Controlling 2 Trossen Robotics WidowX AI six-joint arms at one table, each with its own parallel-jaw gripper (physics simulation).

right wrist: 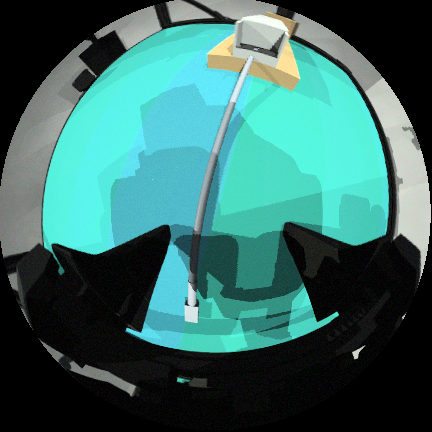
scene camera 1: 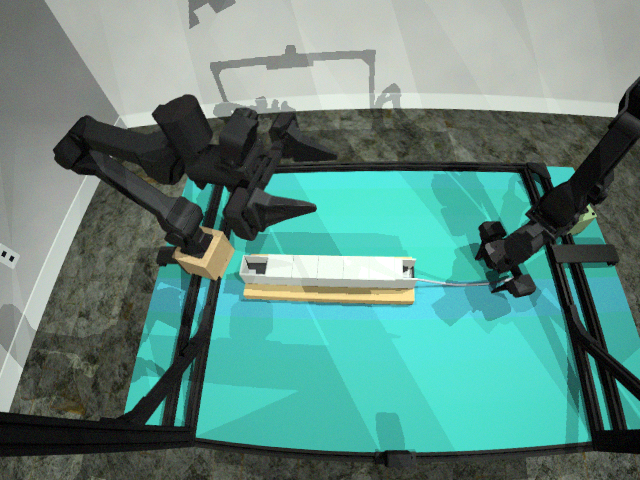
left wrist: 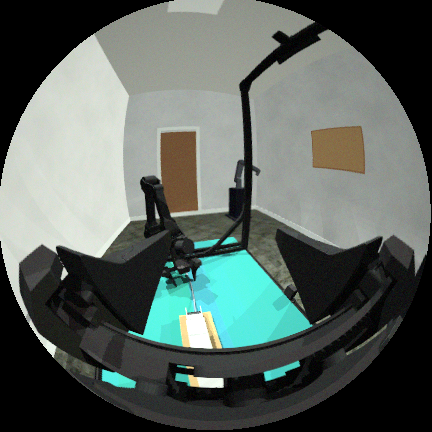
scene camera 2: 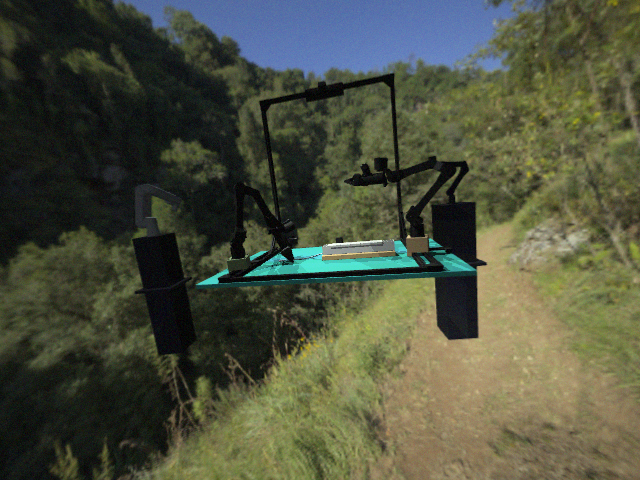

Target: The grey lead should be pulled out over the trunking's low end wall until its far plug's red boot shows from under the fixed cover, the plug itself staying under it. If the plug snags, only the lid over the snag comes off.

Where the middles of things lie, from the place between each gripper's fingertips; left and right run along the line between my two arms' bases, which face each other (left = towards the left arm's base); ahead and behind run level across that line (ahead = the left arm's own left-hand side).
Labels:
I see my left gripper 380 mm above the trunking [scene camera 1: 254, 267], 50 mm short of it and 20 mm to the right of it. Also, from my left hand: grey lead [right wrist: 206, 182]: 400 mm below, 180 mm to the right, 20 mm ahead.
I see my right gripper 10 mm short of the grey lead, 170 mm to the right of it and 20 mm below it. The rest, counted from my right hand: trunking (40 mm ahead, 380 mm to the left, 40 mm above).

